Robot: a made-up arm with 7 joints.
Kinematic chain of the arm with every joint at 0, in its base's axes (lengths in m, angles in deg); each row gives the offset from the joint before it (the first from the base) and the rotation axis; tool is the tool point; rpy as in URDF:
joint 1: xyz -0.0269 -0.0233 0.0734 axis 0 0.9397 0.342
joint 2: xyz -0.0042 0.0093 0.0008 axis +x
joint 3: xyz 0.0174 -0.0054 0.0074 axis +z
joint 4: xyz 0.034 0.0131 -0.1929 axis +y
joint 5: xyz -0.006 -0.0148 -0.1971 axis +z
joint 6: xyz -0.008 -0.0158 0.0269 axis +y
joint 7: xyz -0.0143 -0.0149 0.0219 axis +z
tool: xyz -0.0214 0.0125 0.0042 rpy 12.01 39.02 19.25
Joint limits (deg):
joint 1: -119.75..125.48
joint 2: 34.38..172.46
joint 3: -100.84..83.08
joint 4: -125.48..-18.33
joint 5: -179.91..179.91
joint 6: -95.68..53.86
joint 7: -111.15..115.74
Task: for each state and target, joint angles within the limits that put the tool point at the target. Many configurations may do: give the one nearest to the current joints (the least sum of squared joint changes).
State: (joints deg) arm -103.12 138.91 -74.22 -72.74 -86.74 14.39 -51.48
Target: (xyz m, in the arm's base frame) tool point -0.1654 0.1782 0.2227
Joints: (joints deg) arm -111.02 169.31 -59.33 -85.38 -89.31 15.37 -48.97
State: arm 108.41 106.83 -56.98 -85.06 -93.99 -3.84 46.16
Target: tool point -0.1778 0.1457 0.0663
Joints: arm 113.96 121.41 -68.20 -125.48 -109.44 6.29 36.38
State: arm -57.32 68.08 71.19 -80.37 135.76 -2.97 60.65
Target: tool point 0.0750 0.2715 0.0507
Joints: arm -30.77 43.82 83.08 -46.54 146.59 -7.39 63.86
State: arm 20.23 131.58 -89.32 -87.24 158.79 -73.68 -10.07
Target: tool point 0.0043 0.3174 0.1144
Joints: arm 16.38 143.42 -80.24 -65.21 160.57 -80.77 -8.00
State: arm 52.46 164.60 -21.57 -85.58 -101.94 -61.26 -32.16
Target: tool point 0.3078 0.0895 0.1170
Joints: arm 50.34 172.46 -4.19 -62.43 -96.54 -70.63 -22.66
